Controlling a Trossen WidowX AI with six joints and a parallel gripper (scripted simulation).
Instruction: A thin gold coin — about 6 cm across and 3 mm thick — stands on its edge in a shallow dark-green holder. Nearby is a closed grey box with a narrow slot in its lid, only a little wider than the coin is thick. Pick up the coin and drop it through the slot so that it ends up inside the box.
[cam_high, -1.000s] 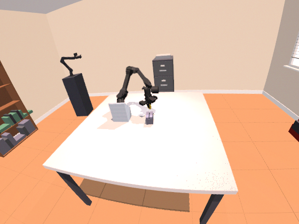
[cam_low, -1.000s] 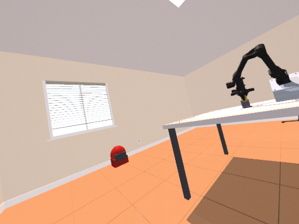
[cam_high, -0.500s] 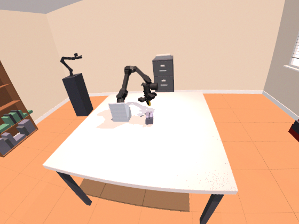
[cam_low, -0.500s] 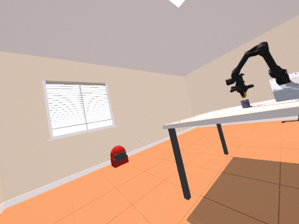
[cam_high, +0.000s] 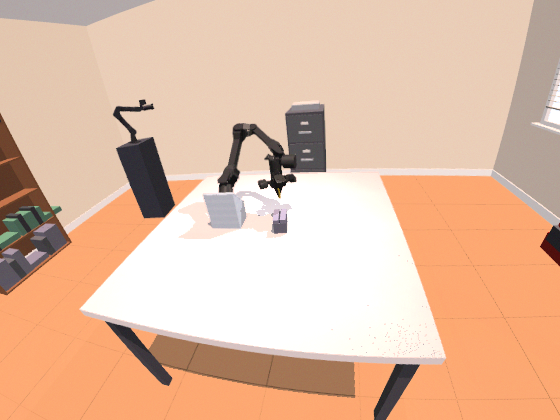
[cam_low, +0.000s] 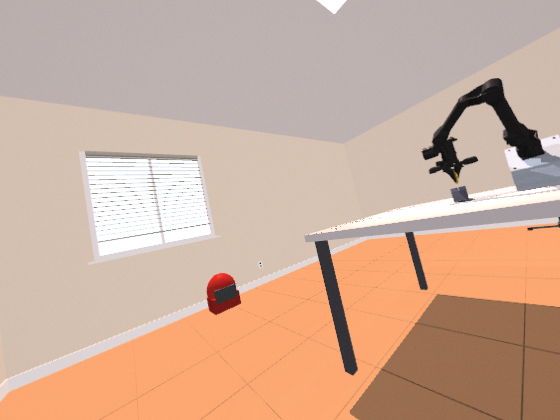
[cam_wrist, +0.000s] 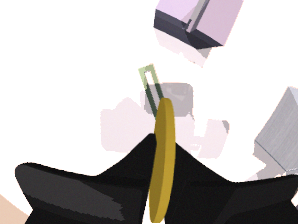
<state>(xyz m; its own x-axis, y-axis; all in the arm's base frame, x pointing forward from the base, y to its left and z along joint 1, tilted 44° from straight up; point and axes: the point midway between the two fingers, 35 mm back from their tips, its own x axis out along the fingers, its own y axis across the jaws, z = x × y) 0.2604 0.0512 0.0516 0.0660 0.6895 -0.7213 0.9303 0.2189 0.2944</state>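
Now: gripper tip 2 cm below the gold coin.
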